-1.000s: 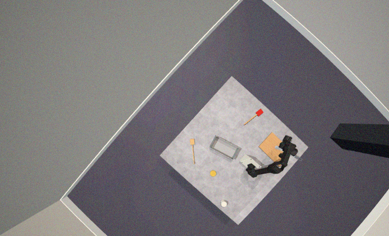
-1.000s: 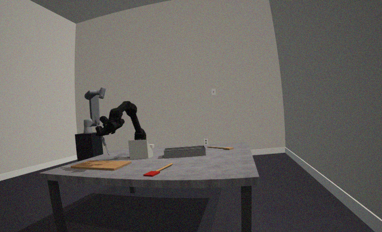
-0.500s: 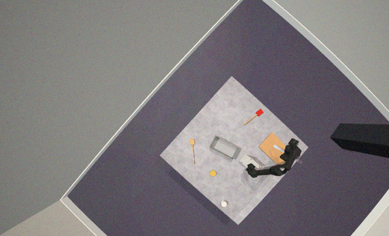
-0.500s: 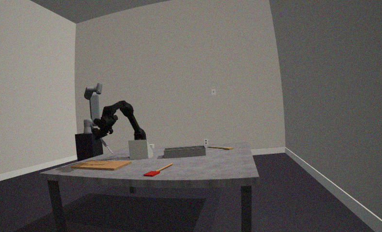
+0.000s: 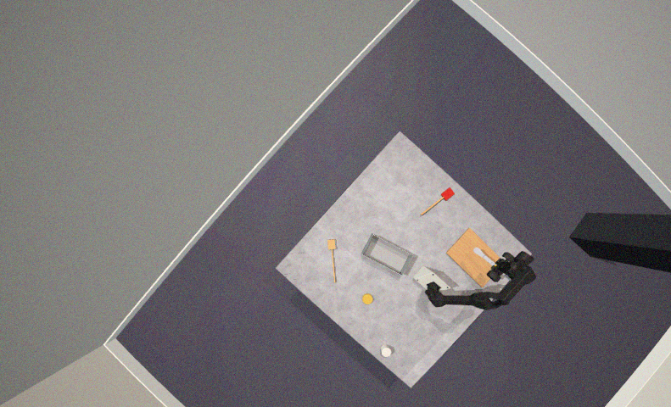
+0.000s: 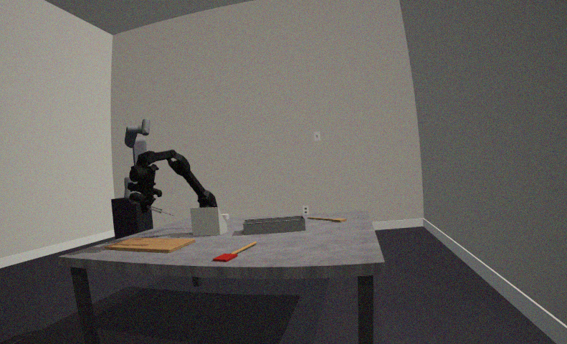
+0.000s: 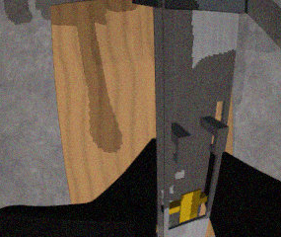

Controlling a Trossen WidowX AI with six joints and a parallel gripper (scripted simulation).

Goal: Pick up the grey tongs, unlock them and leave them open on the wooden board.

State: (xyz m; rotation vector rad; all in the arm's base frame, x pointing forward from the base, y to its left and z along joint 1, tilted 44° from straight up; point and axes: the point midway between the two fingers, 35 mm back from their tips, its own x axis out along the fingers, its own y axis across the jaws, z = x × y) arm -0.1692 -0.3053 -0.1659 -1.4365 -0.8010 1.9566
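Now: the yellow lock piece 3 cm above my gripper tip and 2 cm ahead of it. The rest, counted from my gripper tip: roasting tin: 53 cm ahead, 36 cm to the left, 12 cm below; then red spatula: 47 cm ahead, 16 cm to the right, 15 cm below; then wooden board: 14 cm below, 2 cm ahead, 1 cm to the right.
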